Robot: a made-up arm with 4 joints.
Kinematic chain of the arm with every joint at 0, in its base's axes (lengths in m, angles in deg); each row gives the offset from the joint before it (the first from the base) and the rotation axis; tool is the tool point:
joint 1: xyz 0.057 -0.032 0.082 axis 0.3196 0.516 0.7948
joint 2: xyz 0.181 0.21 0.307 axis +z
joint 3: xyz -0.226 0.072 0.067 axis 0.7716 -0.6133 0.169
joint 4: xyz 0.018 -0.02 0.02 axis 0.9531 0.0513 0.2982
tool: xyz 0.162 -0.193 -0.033
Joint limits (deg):
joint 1: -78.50..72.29
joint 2: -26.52..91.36
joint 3: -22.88..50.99
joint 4: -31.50..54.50
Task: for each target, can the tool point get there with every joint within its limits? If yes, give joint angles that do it. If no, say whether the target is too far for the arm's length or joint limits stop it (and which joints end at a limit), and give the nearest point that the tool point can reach.
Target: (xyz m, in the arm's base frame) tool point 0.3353 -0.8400 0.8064
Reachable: no: too far | nearest point 0.2421 -0.0060 0.5494 | short by 0.878 m
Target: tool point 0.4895 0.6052 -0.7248
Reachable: no: too far | nearest point 0.2595 0.2686 0.2741 | short by 1.079 m
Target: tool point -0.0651 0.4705 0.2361
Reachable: no: joint limits stop it (at a limit: joint 1, joint 2, joint 4) | nearest point 0.0222 0.2693 0.4144 | short by 0.283 m
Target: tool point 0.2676 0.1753 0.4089
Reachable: yes | joints -4.58 1.44 45.09 28.85
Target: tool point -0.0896 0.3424 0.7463
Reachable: no: joint limits stop it (at a limit: joint 1, joint 3, joint 4) | nearest point 0.0175 0.1957 0.5682 | short by 0.254 m
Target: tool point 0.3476 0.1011 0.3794
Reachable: yes | joints 28.44 46.04 -9.07 5.50
